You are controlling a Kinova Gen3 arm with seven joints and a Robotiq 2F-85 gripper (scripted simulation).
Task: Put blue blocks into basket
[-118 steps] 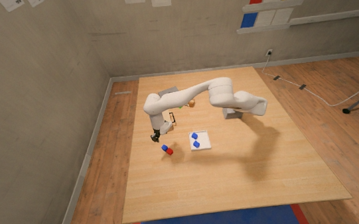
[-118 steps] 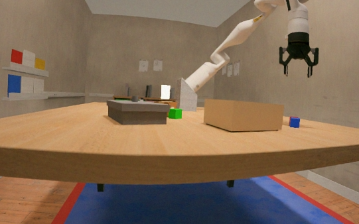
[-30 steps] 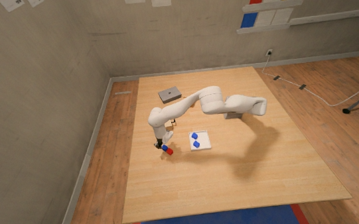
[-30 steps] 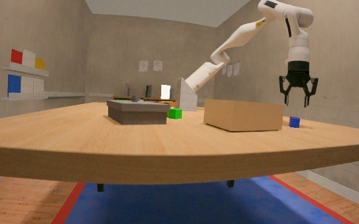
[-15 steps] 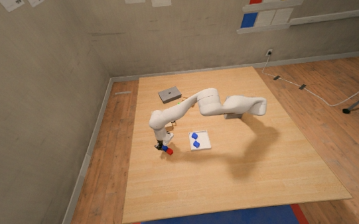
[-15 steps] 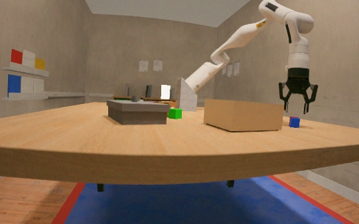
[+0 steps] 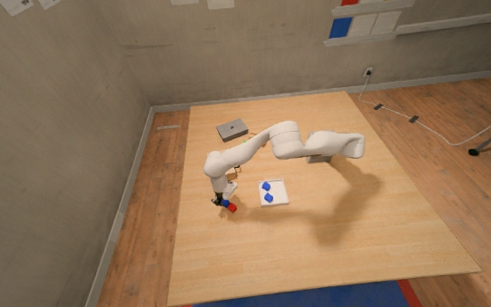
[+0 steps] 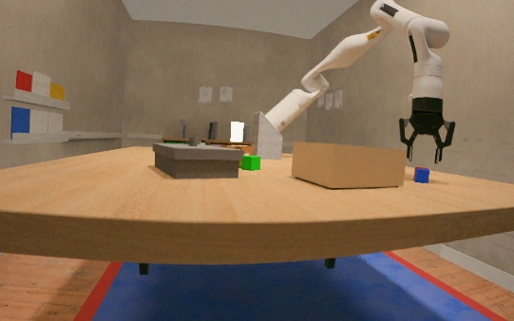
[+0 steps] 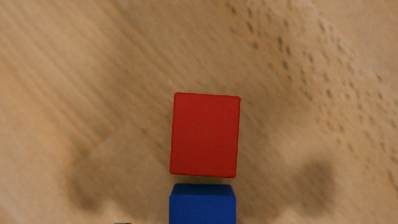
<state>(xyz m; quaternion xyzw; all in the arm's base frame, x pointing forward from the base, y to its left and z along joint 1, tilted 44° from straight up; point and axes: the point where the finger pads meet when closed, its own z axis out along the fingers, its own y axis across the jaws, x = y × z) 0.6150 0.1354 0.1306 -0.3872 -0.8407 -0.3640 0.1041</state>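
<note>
Now: hand 3 cm past the red block, 3 cm to the right of it and 5 cm above it. Round my hand: light wooden cabinet (1 cm behind, 23 cm to the right, 3 cm below); then drawer (3 cm behind, 23 cm to the right, 3 cm below); then white basket (26 cm behind, 1 cm to the right, 5 cm below).
</note>
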